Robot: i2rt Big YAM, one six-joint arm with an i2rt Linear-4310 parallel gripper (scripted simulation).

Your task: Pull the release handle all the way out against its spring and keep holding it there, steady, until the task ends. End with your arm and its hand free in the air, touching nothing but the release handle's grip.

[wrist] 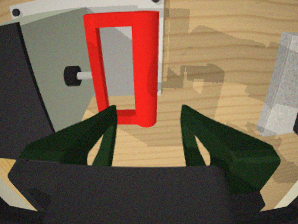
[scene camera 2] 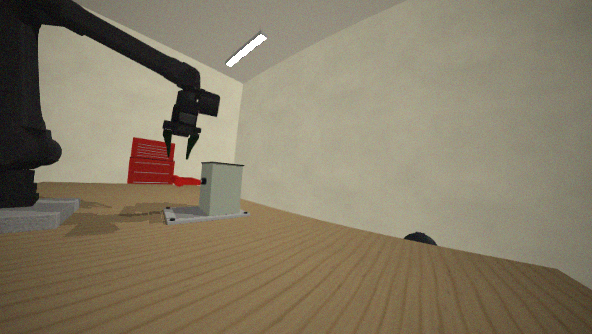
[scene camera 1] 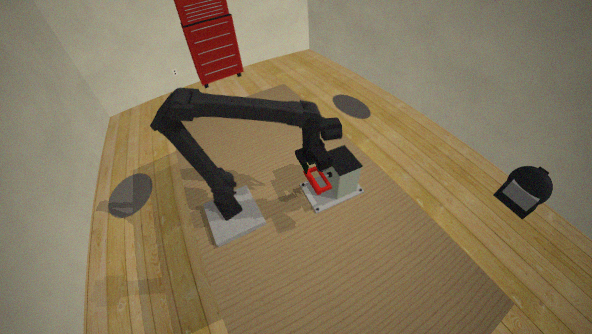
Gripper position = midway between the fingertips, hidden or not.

Note:
In view: the gripper (wrist: 148,112) and a grey box (scene camera 2: 220,191).
The grey box shows as well in scene camera 1 (scene camera 1: 344,174).

